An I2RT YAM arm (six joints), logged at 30 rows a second.
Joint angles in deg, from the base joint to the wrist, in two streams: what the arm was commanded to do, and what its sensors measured. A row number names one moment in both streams.
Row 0, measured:
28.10, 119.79, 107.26, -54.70, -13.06, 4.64
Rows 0 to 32, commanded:
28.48, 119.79, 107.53, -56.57, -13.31, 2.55
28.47, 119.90, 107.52, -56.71, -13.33, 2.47
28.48, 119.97, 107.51, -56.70, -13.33, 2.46
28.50, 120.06, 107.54, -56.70, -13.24, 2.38
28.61, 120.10, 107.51, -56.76, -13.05, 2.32
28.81, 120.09, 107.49, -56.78, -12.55, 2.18
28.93, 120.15, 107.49, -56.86, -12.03, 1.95
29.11, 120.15, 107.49, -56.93, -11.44, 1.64
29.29, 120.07, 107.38, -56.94, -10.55, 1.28
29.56, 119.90, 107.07, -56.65, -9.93, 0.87
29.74, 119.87, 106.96, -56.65, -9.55, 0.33
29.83, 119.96, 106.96, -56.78, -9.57, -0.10
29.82, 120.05, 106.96, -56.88, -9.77, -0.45
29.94, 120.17, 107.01, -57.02, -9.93, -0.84
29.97, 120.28, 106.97, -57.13, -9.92, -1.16
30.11, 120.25, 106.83, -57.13, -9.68, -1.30
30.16, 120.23, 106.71, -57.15, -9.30, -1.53
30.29, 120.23, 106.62, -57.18, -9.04, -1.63
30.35, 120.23, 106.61, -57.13, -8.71, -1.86
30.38, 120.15, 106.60, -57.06, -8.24, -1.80
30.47, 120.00, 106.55, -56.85, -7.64, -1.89
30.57, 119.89, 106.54, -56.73, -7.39, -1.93
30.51, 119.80, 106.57, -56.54, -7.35, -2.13
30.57, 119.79, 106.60, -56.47, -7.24, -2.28
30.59, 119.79, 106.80, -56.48, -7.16, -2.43
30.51, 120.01, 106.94, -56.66, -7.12, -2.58
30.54, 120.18, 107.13, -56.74, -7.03, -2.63
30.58, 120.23, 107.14, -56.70, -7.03, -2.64
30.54, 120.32, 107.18, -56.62, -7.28, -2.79
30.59, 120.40, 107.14, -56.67, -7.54, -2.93
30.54, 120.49, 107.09, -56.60, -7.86, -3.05
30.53, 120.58, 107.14, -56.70, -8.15, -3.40
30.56, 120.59, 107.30, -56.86, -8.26, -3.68
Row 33, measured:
30.26, 119.79, 107.22, -55.37, -8.21, -1.54
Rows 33 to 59, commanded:
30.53, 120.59, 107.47, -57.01, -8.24, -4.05
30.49, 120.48, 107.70, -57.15, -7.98, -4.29
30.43, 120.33, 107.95, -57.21, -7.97, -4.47
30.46, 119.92, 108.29, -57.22, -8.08, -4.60
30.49, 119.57, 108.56, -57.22, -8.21, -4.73
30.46, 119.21, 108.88, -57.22, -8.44, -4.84
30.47, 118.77, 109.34, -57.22, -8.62, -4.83
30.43, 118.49, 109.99, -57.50, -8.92, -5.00
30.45, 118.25, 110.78, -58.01, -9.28, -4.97
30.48, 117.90, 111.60, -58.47, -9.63, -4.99
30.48, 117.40, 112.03, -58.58, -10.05, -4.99
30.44, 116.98, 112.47, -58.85, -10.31, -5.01
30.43, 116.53, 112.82, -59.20, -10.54, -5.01
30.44, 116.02, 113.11, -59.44, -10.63, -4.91
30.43, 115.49, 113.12, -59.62, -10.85, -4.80
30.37, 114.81, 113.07, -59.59, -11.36, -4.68
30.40, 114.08, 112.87, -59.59, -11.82, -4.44
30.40, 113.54, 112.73, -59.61, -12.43, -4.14
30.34, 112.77, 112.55, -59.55, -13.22, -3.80
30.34, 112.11, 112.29, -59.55, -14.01, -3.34
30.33, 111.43, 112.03, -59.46, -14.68, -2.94
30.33, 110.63, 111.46, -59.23, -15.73, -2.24
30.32, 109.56, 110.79, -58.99, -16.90, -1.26
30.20, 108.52, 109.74, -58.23, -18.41, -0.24
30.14, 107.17, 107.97, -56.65, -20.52, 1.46
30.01, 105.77, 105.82, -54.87, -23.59, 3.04
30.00, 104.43, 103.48, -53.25, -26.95, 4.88
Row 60, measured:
30.15, 108.68, 107.11, -55.61, -18.48, 0.80
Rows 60 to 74, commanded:
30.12, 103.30, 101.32, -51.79, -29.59, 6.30
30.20, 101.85, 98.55, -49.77, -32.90, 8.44
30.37, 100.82, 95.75, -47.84, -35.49, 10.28
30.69, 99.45, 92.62, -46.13, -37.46, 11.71
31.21, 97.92, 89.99, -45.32, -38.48, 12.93
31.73, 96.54, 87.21, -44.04, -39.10, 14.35
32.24, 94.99, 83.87, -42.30, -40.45, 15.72
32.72, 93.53, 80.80, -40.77, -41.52, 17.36
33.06, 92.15, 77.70, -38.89, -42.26, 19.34
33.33, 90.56, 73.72, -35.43, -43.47, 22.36
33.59, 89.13, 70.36, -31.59, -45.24, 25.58
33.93, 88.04, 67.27, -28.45, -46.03, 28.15
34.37, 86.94, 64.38, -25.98, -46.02, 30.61
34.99, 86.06, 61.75, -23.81, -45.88, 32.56
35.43, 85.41, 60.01, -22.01, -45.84, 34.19
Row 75, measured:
34.59, 88.20, 63.59, -32.27, -42.61, 25.08
